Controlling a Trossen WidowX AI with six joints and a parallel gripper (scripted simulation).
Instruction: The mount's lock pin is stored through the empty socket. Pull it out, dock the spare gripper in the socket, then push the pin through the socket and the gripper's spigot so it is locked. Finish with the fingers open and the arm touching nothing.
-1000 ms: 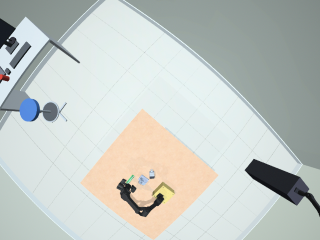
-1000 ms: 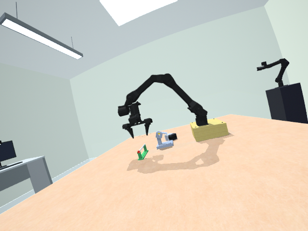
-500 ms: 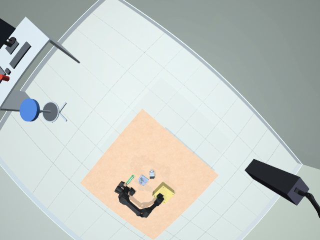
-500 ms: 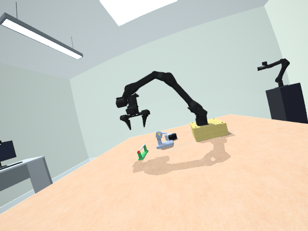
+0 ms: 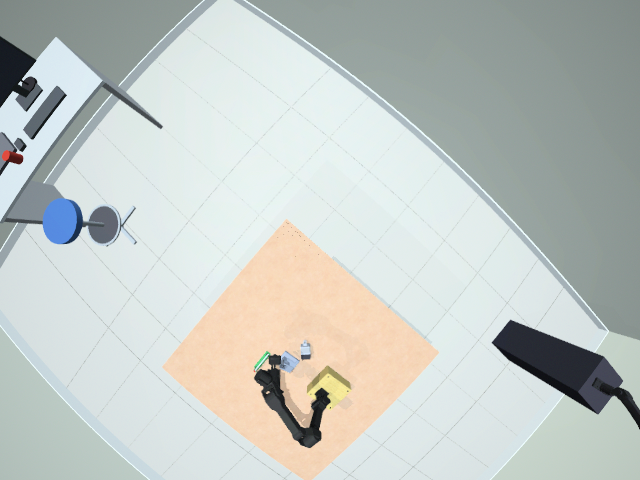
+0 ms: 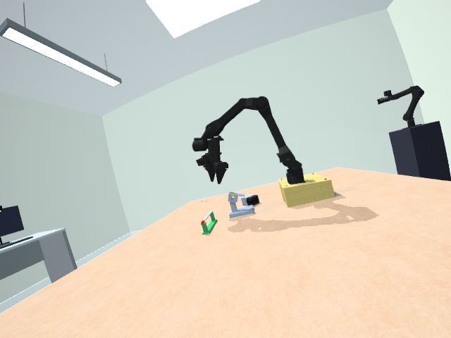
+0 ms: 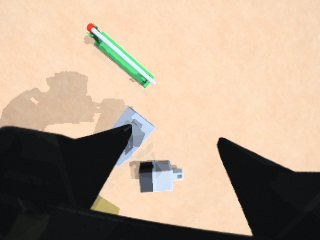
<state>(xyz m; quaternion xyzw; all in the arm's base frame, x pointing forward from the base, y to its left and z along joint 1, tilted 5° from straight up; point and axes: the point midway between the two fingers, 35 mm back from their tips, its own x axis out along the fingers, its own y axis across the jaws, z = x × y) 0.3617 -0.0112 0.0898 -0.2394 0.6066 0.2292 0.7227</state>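
Now: the spare gripper 14 cm below my gripper tip, 12 cm to the right of it and 11 cm behind it. Also, from my gripper tip: mount 11 cm below, 9 cm behind, 2 cm to the left; then green stand 14 cm to the left, 14 cm below, 2 cm ahead.
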